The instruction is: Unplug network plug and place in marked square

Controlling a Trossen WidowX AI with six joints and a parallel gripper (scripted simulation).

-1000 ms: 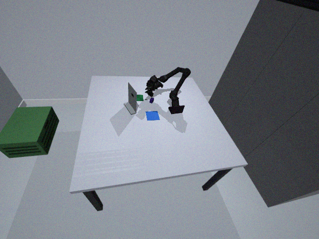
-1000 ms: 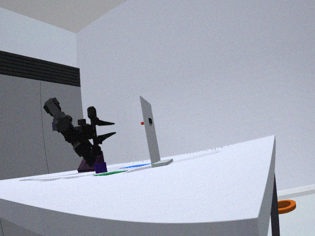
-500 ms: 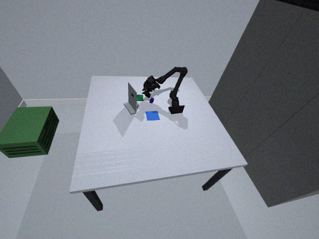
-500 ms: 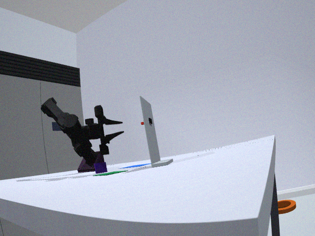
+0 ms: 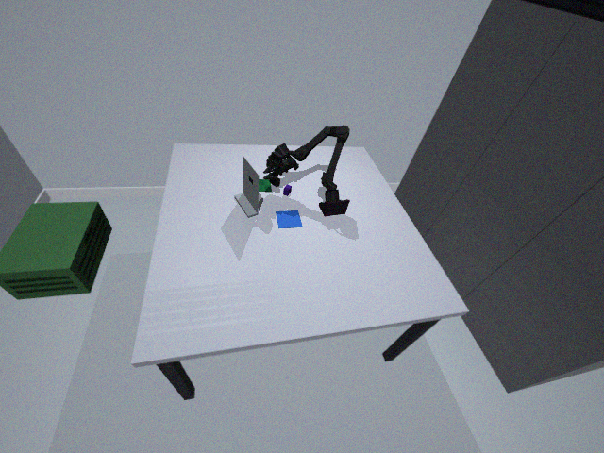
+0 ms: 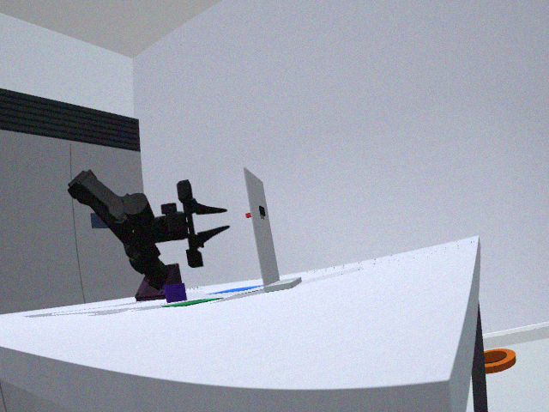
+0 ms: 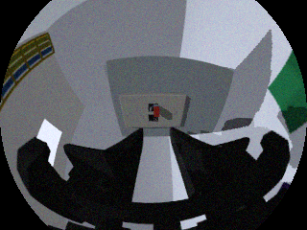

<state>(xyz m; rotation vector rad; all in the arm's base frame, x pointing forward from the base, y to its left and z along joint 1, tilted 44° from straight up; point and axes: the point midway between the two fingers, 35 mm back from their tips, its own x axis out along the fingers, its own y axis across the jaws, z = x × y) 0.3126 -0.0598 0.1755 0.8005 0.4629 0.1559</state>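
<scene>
My gripper tip is 6 cm short of the network plug and 1 cm to the right of it. The rest, counted from my gripper tip: grey panel (7 cm ahead, 2 cm to the left, 6 cm below); then blue marked square (10 cm behind, 16 cm to the left, 16 cm below).
</scene>
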